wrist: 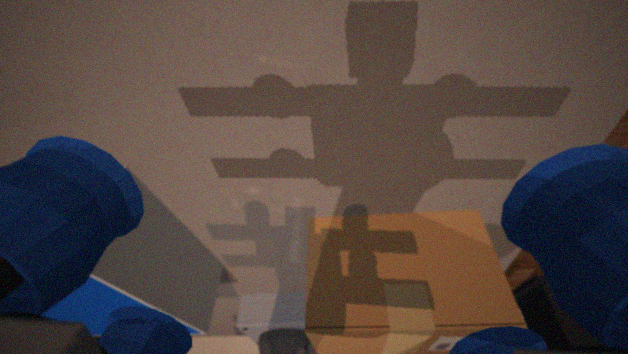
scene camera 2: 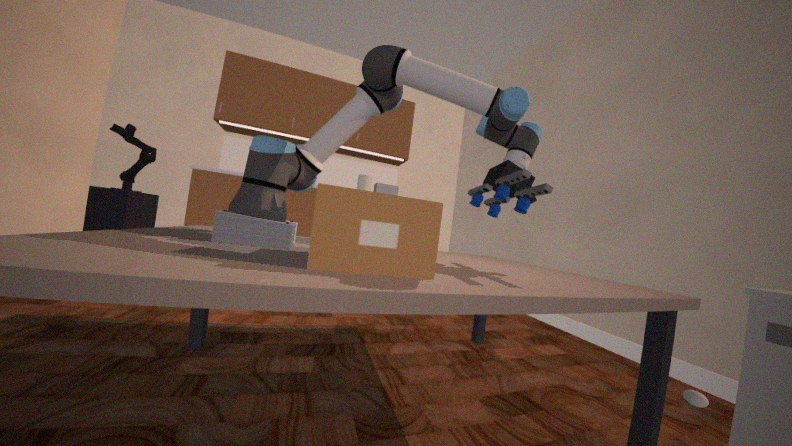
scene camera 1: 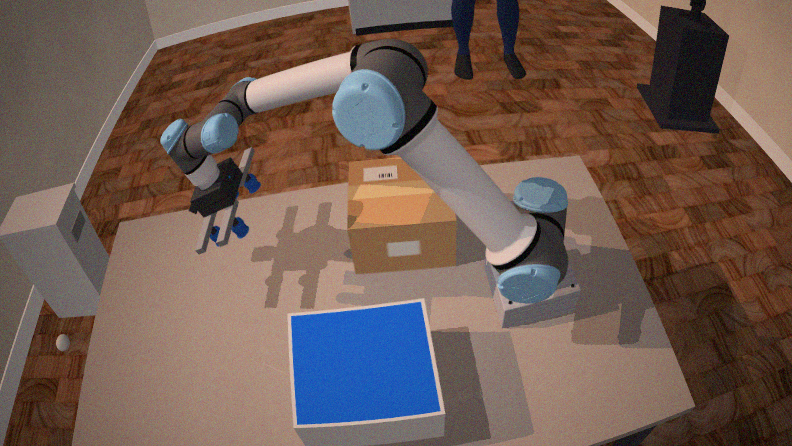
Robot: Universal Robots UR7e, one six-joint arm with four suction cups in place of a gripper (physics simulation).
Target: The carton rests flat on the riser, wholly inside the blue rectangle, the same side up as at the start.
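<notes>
The brown carton (scene camera 1: 376, 249) (scene camera 2: 338, 232) (wrist: 450, 270) stands flat on the table, with a plain white label on one side and a barcode label on top. In scene camera 1 it is behind the riser (scene camera 1: 376, 434), apart from it, and the arm hides part of its right side. The riser is a pale block with the blue rectangle (scene camera 1: 360, 365) (wrist: 100, 300) on top, and nothing stands on it. My gripper (scene camera 1: 230, 204) (scene camera 2: 498, 201), four blue suction cups, is open and holds nothing. It hangs tilted in the air, left of the carton in scene camera 1, touching nothing.
The arm's base (scene camera 1: 537, 310) (scene camera 2: 253, 228) stands on the table (scene camera 1: 166, 354) (scene camera 2: 498, 301), right of the carton in scene camera 1. A grey cabinet (scene camera 1: 44, 254) (scene camera 2: 762, 376) is beside the table. A dark pedestal (scene camera 1: 690, 72) (scene camera 2: 121, 209) stands on the floor farther off.
</notes>
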